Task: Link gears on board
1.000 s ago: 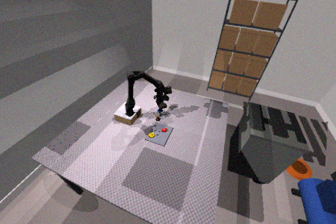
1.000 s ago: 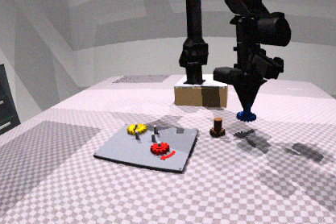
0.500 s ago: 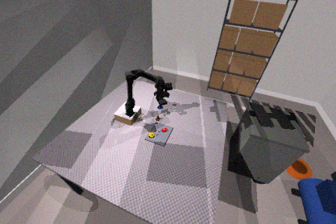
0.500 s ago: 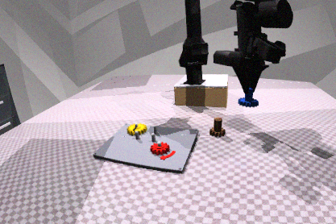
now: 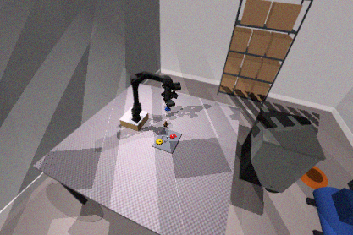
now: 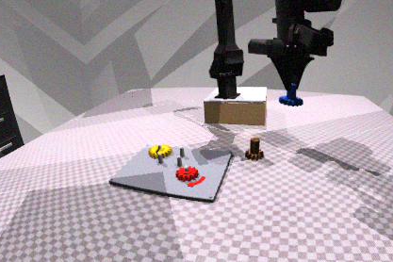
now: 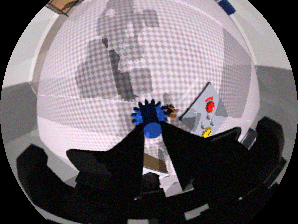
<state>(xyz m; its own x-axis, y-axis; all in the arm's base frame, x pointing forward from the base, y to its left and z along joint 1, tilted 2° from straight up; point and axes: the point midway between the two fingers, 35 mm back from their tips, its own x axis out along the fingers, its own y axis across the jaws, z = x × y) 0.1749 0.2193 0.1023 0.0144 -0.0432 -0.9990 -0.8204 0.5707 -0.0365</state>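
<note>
The grey board is 21 cm to the right of my gripper tip, 14 cm below it and 14 cm ahead of it. Round my gripper tip: blue gear (1 cm below); then brown gear (13 cm below, 7 cm to the right, 3 cm ahead); then red arrow (17 cm ahead, 14 cm to the right, 14 cm below).
</note>
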